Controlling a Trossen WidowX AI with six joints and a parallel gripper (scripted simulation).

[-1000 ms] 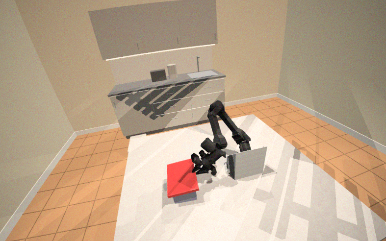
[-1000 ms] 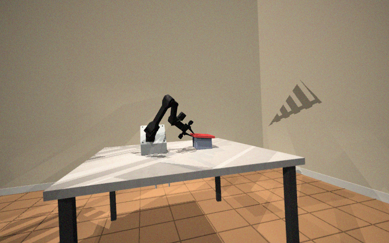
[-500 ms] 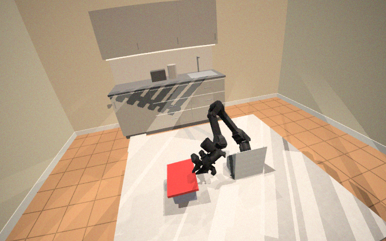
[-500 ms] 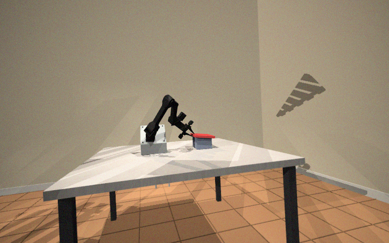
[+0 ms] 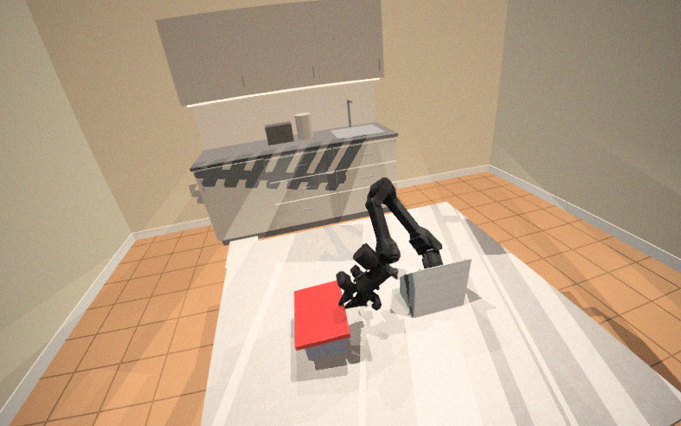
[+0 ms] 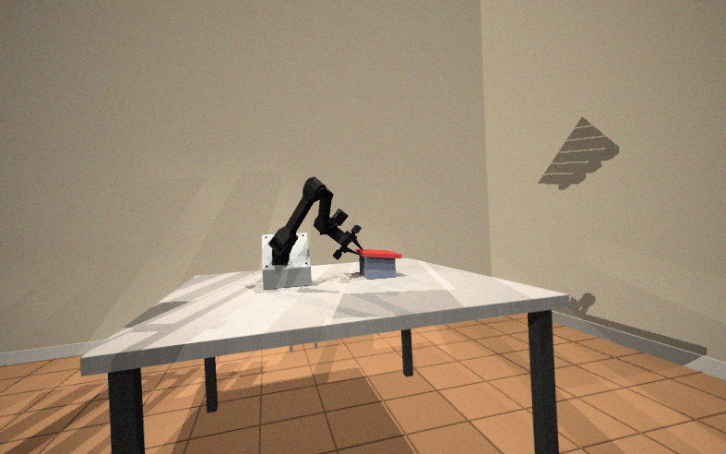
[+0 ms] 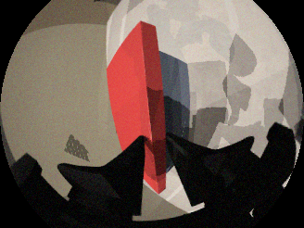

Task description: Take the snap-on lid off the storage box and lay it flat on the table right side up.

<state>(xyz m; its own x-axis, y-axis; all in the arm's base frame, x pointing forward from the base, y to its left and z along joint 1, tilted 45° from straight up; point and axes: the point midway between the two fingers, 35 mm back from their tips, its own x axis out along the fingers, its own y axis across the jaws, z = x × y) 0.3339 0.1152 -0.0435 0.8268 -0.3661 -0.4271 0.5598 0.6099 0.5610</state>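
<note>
My gripper tip is 8 cm short of the red lid. From my gripper tip the other things lie so: storage box (7 cm ahead, 6 cm below).
</note>
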